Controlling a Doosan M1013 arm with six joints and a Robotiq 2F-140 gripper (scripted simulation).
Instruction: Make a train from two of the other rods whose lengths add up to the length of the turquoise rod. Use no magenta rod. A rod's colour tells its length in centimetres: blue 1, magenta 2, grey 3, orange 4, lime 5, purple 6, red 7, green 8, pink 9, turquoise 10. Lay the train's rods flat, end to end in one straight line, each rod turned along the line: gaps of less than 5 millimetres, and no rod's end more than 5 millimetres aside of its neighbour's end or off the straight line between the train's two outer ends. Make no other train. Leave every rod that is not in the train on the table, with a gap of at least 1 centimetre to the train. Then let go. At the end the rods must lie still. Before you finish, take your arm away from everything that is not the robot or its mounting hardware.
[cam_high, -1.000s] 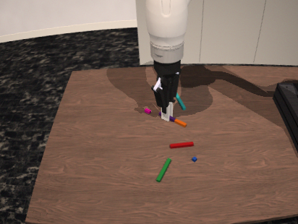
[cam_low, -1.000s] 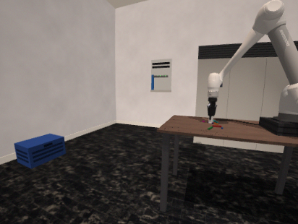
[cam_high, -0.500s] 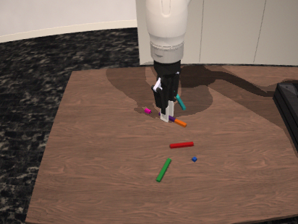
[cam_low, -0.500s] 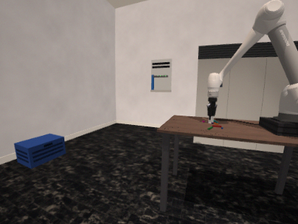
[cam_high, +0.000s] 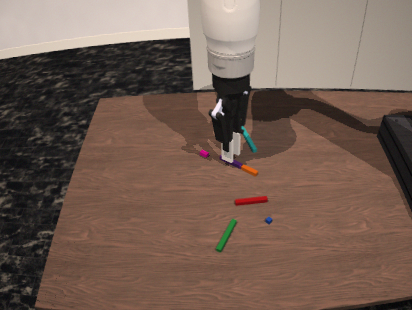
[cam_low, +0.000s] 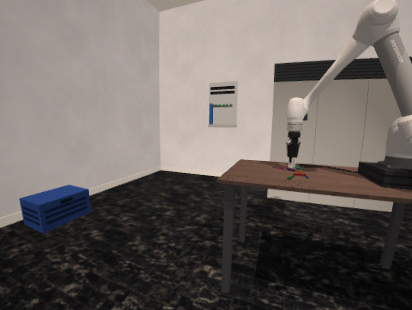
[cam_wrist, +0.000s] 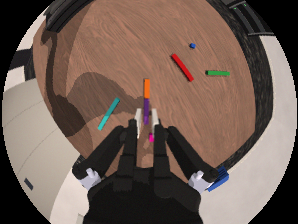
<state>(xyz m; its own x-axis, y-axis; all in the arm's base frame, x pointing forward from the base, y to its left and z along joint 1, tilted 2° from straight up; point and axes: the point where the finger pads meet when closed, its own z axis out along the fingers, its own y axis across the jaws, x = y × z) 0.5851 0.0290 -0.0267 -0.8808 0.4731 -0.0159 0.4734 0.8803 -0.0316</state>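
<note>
My hand is 50 mm above the purple rod. From my hand the other things lie so: turquoise rod 90 mm to the right, 50 mm below, 40 mm behind; magenta rod 70 mm ahead, 50 mm below, 20 mm to the right; orange rod 50 mm below, 50 mm behind, 20 mm to the left.
</note>
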